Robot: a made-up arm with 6 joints.
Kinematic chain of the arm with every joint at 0, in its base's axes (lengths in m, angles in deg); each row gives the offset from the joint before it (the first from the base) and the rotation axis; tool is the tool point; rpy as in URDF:
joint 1: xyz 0 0 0.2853 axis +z
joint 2: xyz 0 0 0 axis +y
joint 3: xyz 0.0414 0 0.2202 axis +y
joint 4: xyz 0.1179 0 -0.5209 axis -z
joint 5: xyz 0 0 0 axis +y
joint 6: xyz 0.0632 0 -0.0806 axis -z
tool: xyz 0 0 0 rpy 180 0 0
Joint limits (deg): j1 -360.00..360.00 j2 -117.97..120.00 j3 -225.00..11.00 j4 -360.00..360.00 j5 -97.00..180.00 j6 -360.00..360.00
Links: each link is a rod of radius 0.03 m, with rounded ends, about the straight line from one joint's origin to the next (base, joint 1, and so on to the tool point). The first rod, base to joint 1, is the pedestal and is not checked.
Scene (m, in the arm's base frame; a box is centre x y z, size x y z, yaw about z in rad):
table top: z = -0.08
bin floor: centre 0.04 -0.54 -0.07 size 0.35 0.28 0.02 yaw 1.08
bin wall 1: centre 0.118 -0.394 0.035 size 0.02 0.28 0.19 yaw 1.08
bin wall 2: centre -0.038 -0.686 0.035 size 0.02 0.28 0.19 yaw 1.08
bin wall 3: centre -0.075 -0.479 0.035 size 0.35 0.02 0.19 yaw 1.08
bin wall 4: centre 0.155 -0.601 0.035 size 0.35 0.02 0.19 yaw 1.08
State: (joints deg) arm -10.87 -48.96 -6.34 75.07 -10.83 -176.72
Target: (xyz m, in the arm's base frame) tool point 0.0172 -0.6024 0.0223
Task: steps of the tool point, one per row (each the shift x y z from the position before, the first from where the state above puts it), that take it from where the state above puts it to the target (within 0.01 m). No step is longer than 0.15 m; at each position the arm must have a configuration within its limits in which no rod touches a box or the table.
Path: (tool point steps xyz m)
1: -0.0210 -0.1059 0.0127
2: -0.0478 -0.1061 0.0061
3: -0.0770 -0.0990 -0.0005
4: -0.1064 -0.0824 -0.0076
5: -0.1321 -0.0559 -0.0148
6: 0.0012 -0.0100 -0.1036
7: -0.0012 0.0100 -0.1095

